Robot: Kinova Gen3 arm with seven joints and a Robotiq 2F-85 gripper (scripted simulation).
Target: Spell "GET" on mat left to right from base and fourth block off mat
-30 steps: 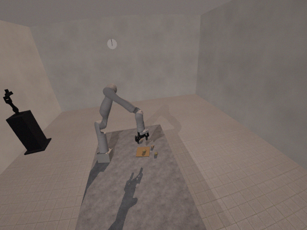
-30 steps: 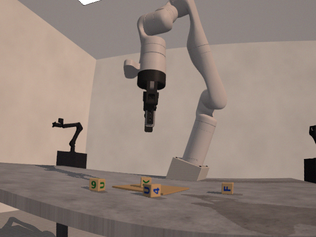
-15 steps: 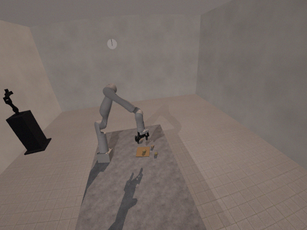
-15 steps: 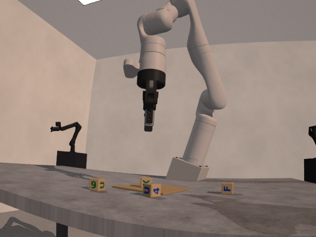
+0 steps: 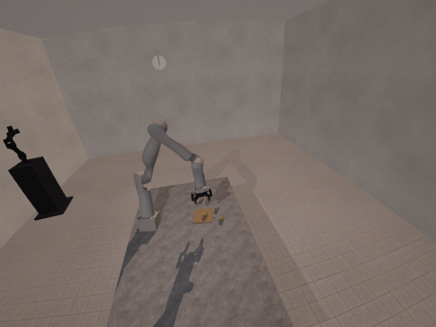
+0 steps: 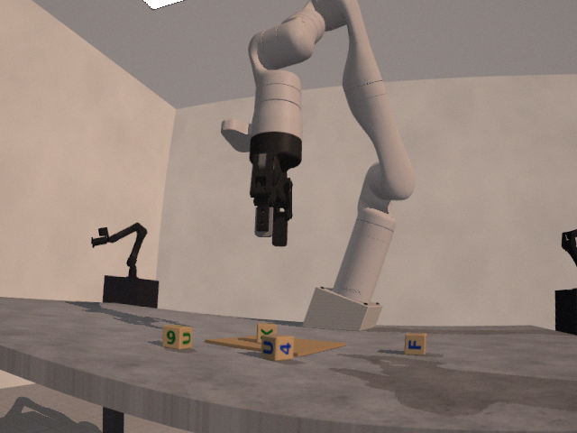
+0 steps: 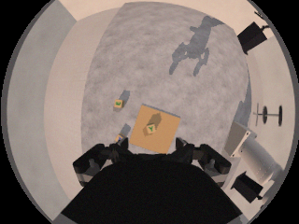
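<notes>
Now: hand 15 cm above the mat, 1 cm to the right of it and 1 cm past it. The rest, counted from my hand: E block (13 cm below, 11 cm ahead, 8 cm to the right); then F block (19 cm to the left, 13 cm below, 2 cm ahead).
</notes>
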